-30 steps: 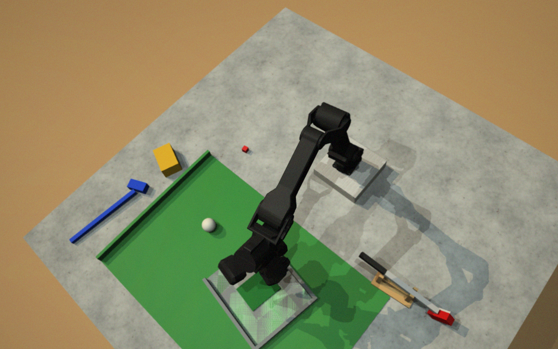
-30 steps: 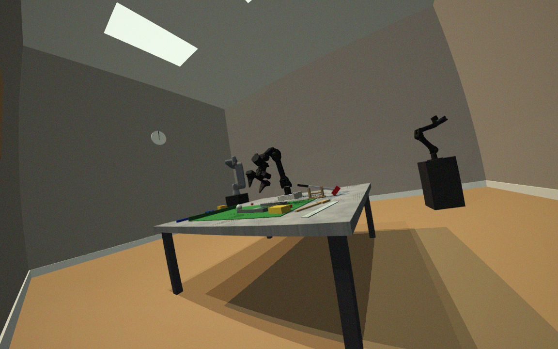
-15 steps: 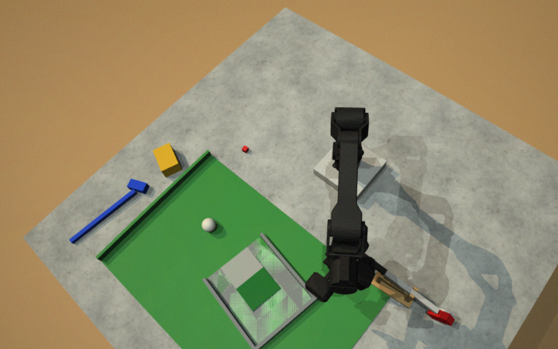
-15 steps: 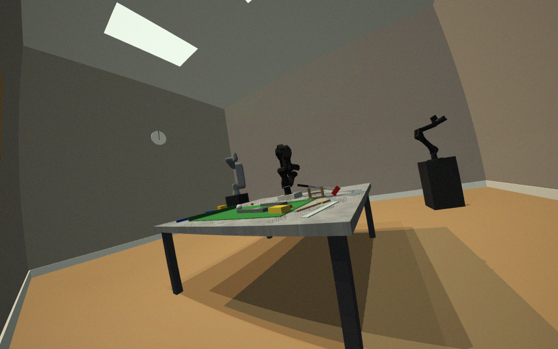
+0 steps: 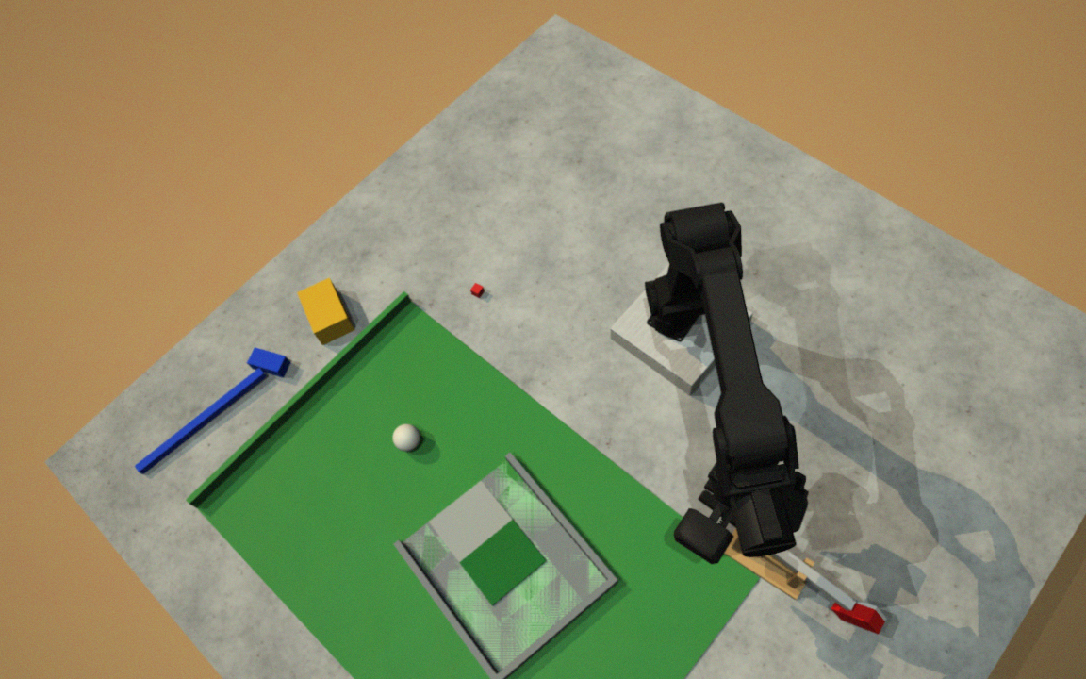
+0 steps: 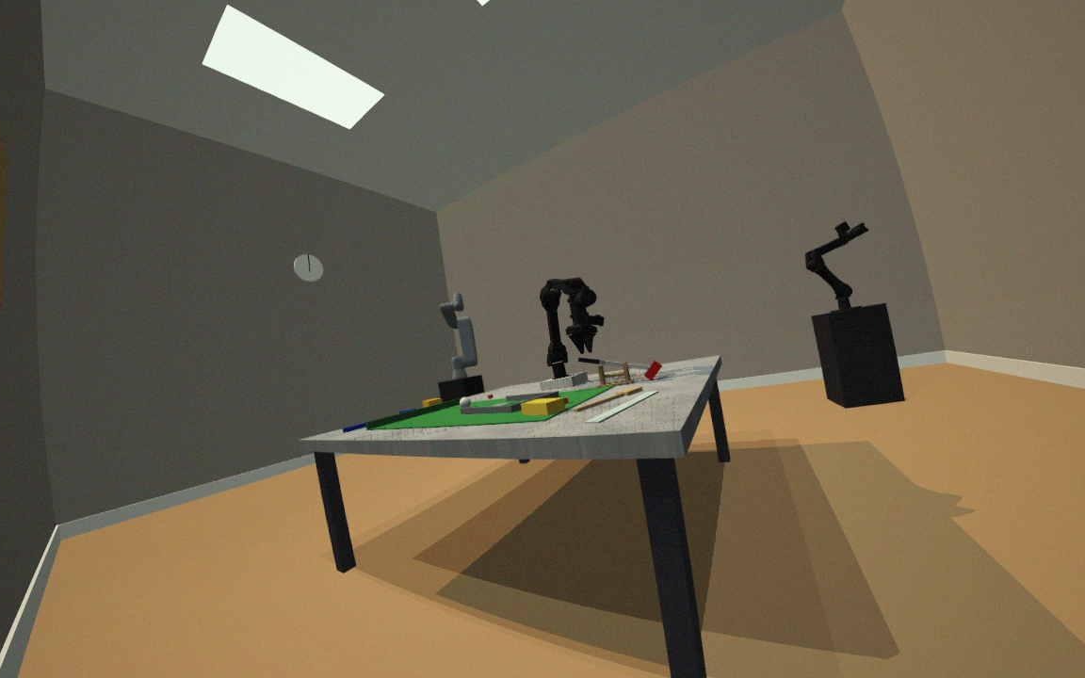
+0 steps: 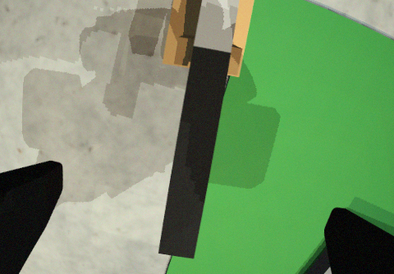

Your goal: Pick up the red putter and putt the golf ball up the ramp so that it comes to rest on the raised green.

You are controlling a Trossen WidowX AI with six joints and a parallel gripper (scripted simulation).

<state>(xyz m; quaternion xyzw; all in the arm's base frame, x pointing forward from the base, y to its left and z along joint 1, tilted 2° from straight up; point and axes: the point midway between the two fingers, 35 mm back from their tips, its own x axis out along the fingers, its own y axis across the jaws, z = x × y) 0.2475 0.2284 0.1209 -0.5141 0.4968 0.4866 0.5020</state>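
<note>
My gripper tip is 1 cm past the red putter, 11 cm to the right of it and 6 cm above it. The rest, counted from my gripper tip: white golf ball (15 cm ahead, 46 cm to the right, 11 cm below); dark green rail (19 cm ahead, 66 cm to the right, 11 cm below); green mat (22 cm ahead, 30 cm to the right, 13 cm below).
</note>
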